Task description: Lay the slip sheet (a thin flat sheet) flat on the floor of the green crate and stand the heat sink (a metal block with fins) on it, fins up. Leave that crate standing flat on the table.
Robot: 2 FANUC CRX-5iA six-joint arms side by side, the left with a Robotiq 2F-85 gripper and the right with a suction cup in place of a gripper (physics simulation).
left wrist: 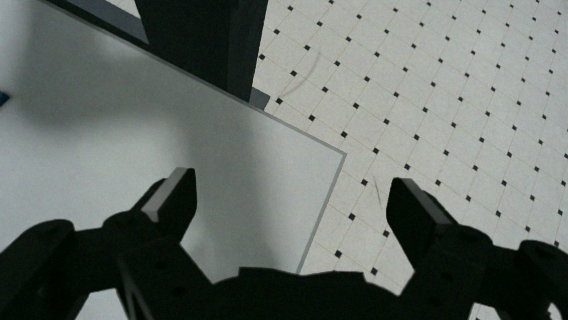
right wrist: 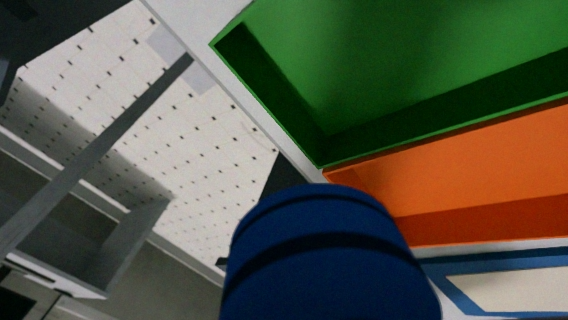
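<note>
The green crate (right wrist: 400, 107) shows in part at the upper right of the right wrist view, with bare green floor in the part that shows. My left gripper (left wrist: 293, 175) is open and empty above a corner of the white table. My right suction cup (right wrist: 327, 195) is blue, and no sheet or block shows on it; I count it as open. It shows in front of the orange crate's near corner, below the green crate in the view. A flat cream panel (right wrist: 515, 292) lies inside a blue border at the lower right; whether it is the slip sheet I cannot tell. The heat sink does not show in either view.
An orange crate (right wrist: 480, 160) sits right beside the green one. A blue-edged tray or frame (right wrist: 457, 290) lies beyond it. The white table (left wrist: 125, 165) (right wrist: 187, 25) ends at a straight edge above the tiled floor. A dark post (left wrist: 200, 45) stands beside the table edge. A small blue thing (left wrist: 3, 97) shows at far left.
</note>
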